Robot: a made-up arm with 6 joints.
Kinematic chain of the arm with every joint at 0, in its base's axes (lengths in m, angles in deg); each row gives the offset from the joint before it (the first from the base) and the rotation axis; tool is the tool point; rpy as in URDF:
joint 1: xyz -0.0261 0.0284 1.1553 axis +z
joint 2: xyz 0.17 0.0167 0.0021 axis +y
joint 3: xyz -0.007 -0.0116 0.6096 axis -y
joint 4: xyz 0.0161 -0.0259 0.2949 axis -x
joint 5: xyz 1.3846 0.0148 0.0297 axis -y
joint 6: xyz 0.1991 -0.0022 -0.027 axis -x
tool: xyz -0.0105 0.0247 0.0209 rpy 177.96 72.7 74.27
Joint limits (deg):
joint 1: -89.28..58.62
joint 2: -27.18..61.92
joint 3: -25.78..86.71
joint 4: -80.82..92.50
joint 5: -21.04..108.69
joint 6: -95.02..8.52
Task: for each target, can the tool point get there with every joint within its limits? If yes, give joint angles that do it. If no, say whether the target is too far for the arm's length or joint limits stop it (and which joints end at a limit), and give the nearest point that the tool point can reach.
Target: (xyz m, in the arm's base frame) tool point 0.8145 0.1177 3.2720
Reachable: yes | joints 7.97 6.56 61.15 -27.82 13.74 -15.33
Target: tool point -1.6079 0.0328 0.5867
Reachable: no: joint limits stop it (at a limit: joint 1, joint 2, joint 3, joint 4, joint 5, joint 6) | nearest point -0.2420 -1.0507 0.1201 | short by 1.805 m
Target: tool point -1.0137 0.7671 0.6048
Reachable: no: joint limits stop it (at a limit: joint 1, joint 2, joint 3, joint 4, joint 5, joint 6) | nearest point 0.3356 0.9839 0.1117 | short by 1.453 m
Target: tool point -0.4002 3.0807 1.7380
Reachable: no: too far | nearest point 0.9212 1.9639 1.6933 | short by 1.731 m
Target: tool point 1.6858 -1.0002 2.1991
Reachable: yes | joints -29.25 29.12 32.49 -19.67 29.64 -68.05
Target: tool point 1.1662 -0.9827 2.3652
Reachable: yes | joints -41.01 4.02 7.73 5.80 90.75 -39.69
